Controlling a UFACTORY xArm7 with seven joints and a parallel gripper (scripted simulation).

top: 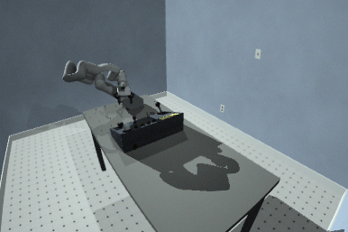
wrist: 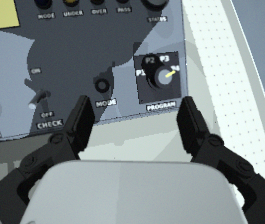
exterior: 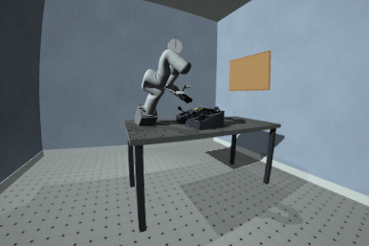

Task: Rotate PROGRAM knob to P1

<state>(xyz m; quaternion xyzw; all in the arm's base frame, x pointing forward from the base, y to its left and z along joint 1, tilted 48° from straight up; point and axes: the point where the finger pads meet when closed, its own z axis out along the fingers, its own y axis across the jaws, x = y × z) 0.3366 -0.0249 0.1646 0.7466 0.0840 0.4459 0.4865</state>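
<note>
Right now my hand is 120 mm above the mode knob, 80 mm short of it and 20 mm to the right of it. Round my hand: check switch: 140 mm to the left, 130 mm below, 90 mm ahead; dark console: 150 mm below, 120 mm ahead, 70 mm to the left; lever: 260 mm to the left, 110 mm below, 80 mm ahead.
</note>
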